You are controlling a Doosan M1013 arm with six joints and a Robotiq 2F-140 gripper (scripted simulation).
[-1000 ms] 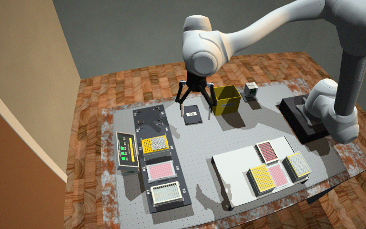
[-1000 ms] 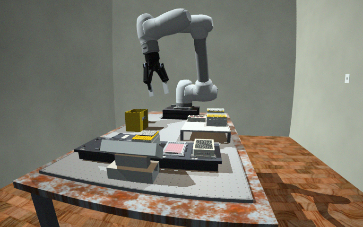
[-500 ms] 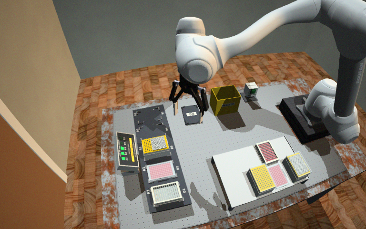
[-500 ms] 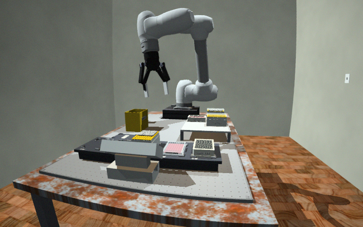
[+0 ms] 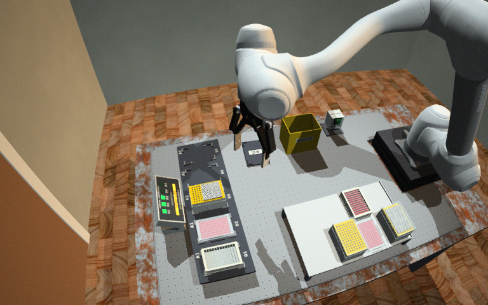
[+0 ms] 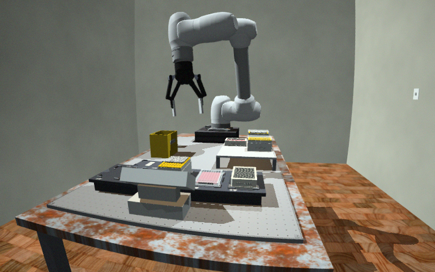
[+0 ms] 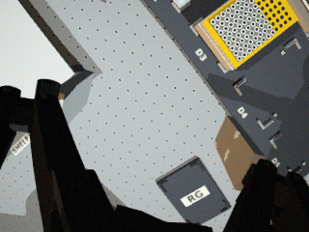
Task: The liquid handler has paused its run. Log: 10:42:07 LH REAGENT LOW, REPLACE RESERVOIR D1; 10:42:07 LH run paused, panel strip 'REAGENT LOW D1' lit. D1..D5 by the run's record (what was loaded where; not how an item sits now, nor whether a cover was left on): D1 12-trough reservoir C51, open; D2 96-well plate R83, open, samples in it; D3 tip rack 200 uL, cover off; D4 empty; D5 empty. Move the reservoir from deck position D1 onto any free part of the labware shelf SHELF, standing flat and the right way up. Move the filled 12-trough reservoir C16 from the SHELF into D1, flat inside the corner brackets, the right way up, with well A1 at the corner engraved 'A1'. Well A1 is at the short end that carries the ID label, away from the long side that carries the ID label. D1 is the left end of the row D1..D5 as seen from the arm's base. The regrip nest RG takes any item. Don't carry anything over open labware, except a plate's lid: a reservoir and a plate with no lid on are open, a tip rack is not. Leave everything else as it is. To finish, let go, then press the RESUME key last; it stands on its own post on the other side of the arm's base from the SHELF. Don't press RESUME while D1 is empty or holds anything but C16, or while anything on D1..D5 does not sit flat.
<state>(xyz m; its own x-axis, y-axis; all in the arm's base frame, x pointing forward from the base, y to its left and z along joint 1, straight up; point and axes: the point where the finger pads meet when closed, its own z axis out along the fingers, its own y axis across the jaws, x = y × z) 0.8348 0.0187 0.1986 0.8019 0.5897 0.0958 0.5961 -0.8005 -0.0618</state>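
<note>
Right now my hand is 25 cm to the right of the cream 12-trough reservoir, 23 cm above it and 15 cm short of it. Also, from my hand: shelf label 33 cm behind, 28 cm below, 7 cm to the left; RG nest 28 cm below, 24 cm to the right, 8 cm behind; yellow tip rack 19 cm below, 17 cm ahead, 1 cm to the left.
</note>
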